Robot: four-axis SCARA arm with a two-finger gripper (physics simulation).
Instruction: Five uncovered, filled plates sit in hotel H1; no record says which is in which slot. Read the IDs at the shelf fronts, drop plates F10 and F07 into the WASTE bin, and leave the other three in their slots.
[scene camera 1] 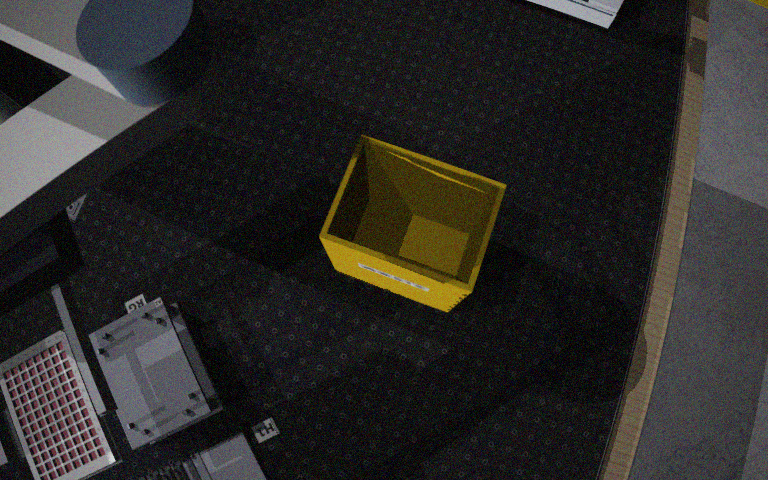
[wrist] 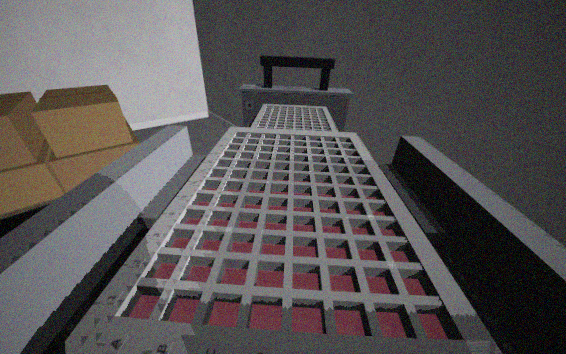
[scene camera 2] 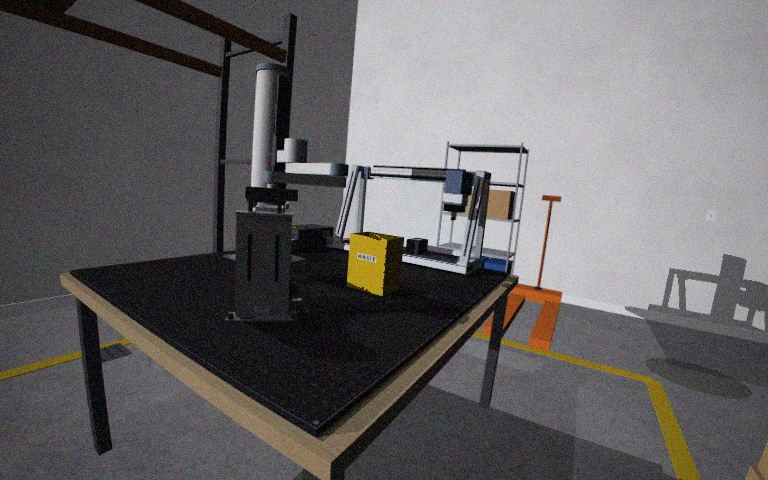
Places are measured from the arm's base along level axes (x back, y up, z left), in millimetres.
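Pixels of known places: gripper, fingertip midpoint: [scene camera 1: 58, 437] [wrist: 291, 150] [scene camera 2: 270, 205].
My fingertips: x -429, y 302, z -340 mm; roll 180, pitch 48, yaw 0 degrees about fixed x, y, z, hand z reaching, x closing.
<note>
For each thing: its top centre in the pictures, then the offset to it from my fingertips.
- filled plate, top centre: [wrist: 291, 181] [scene camera 1: 51, 412] [scene camera 2: 270, 205] dx +17, dy -3, dz +16 mm
- second gridded plate, top centre: [wrist: 294, 119] dx -92, dy -23, dz -88 mm
- yellow WASTE bin, top centre: [scene camera 1: 414, 209] [scene camera 2: 377, 235] dx -217, dy -89, dz +314 mm
- labelled RG, top centre: [scene camera 1: 136, 305] dx +123, dy -289, dz +112 mm
My gripper [scene camera 2: 273, 207] [wrist: 291, 150] is shut on a filled plate [scene camera 1: 56, 404] [wrist: 295, 200] with red wells. It holds the plate level, high over the area of hotel H1 [scene camera 2: 263, 266] in scene camera 2. The held plate's ID does not show. In the wrist view a second gridded plate [wrist: 295, 116] shows beyond the held one, in front of a grey hotel top [wrist: 345, 102] with a black handle. Part of H1 [scene camera 1: 229, 458] shows at the bottom edge of scene camera 1. Its shelf-front IDs are hidden. The yellow WASTE bin [scene camera 1: 348, 257] [scene camera 2: 367, 277] stands upright, its visible floor bare.
A grey stand [scene camera 1: 164, 373] with small pegs, labelled RG [scene camera 1: 135, 303], lies beside the held plate in scene camera 1. The arm's link [scene camera 2: 314, 168] reaches out from its column [scene camera 2: 263, 124]. A white gantry machine [scene camera 2: 481, 226] stands beyond the bin. Boxes [wrist: 82, 130] show at left in the wrist view.
</note>
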